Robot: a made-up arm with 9 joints. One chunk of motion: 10 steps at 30 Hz.
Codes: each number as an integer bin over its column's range. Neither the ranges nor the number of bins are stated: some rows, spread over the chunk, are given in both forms.
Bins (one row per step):
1: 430 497 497 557 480 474
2: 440 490 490 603 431 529
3: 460 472 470 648 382 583
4: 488 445 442 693 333 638
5: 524 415 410 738 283 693
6: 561 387 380 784 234 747
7: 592 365 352 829 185 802
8: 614 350 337 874 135 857
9: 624 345 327 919 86 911
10: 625 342 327 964 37 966
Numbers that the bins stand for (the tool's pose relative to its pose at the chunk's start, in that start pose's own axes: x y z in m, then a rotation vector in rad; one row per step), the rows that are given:
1: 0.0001 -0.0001 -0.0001 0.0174 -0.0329 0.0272
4: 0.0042 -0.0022 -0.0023 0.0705 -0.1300 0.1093
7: 0.0115 -0.0054 -0.0059 0.1236 -0.2278 0.1914
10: 0.0138 -0.0063 -0.0069 0.1763 -0.3256 0.2735
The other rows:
2: 0.0008 -0.0004 -0.0004 0.0354 -0.0653 0.0548
3: 0.0022 -0.0011 -0.0012 0.0530 -0.0976 0.0818
5: 0.0067 -0.0034 -0.0036 0.0881 -0.1630 0.1368
6: 0.0093 -0.0045 -0.0048 0.1061 -0.1954 0.1639
8: 0.0130 -0.0060 -0.0065 0.1412 -0.2608 0.2189
9: 0.0137 -0.0062 -0.0069 0.1588 -0.2932 0.2460

